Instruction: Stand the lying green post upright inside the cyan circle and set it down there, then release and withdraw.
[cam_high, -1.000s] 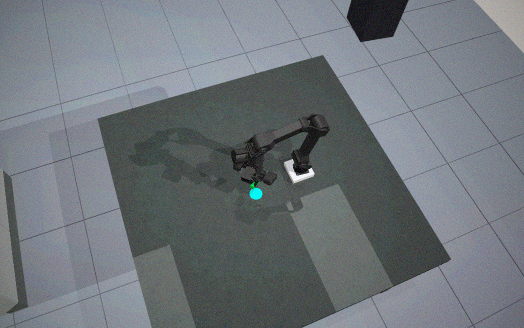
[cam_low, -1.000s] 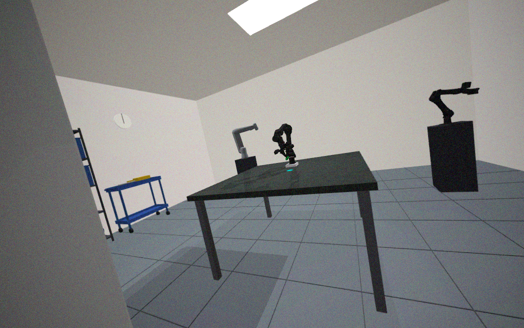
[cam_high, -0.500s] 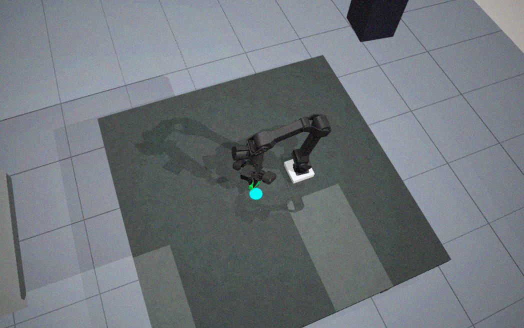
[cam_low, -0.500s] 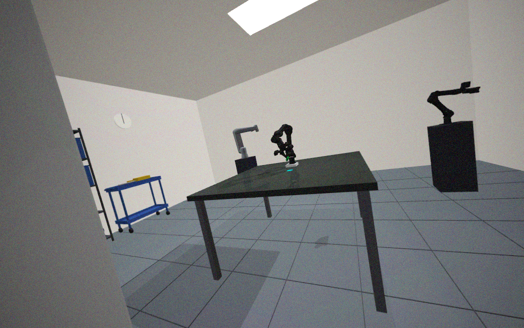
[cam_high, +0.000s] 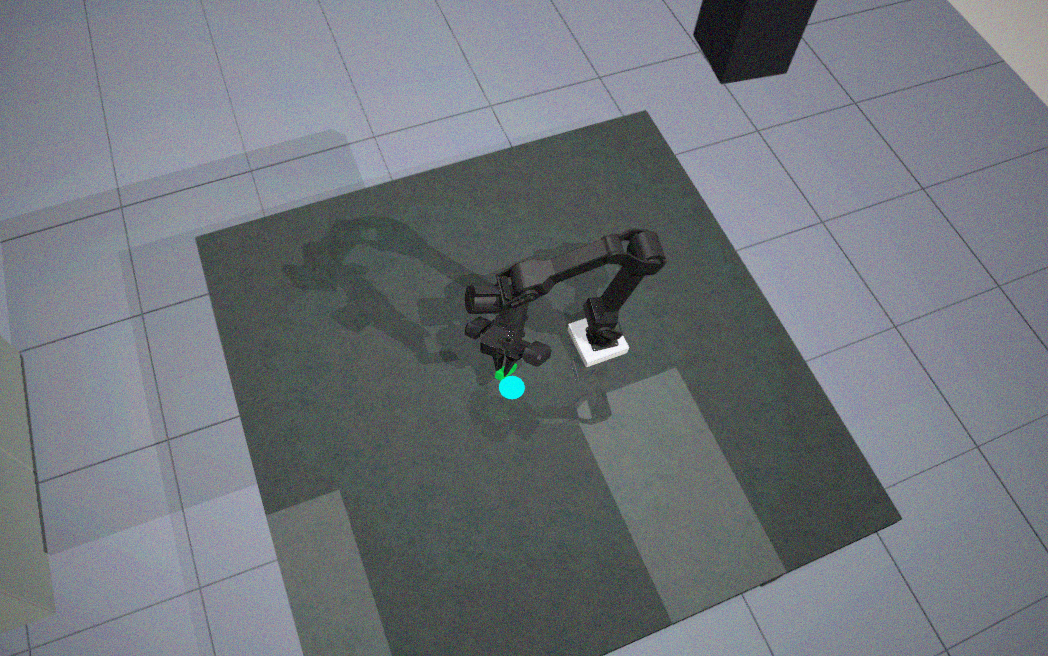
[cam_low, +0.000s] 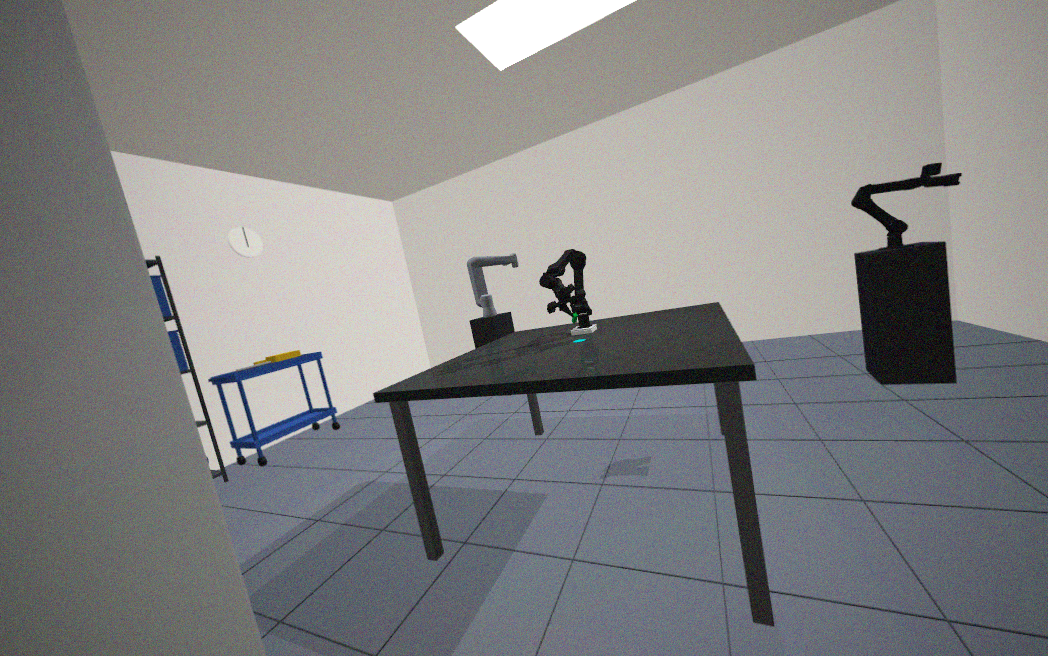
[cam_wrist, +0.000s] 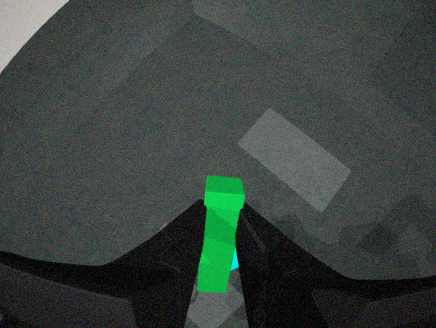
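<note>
My gripper tip is 3 cm past the cyan circle, 2 cm to the left of it and 12 cm above it. Also, from my gripper tip: green post: 1 cm behind, 1 cm to the right, 1 cm below.
</note>
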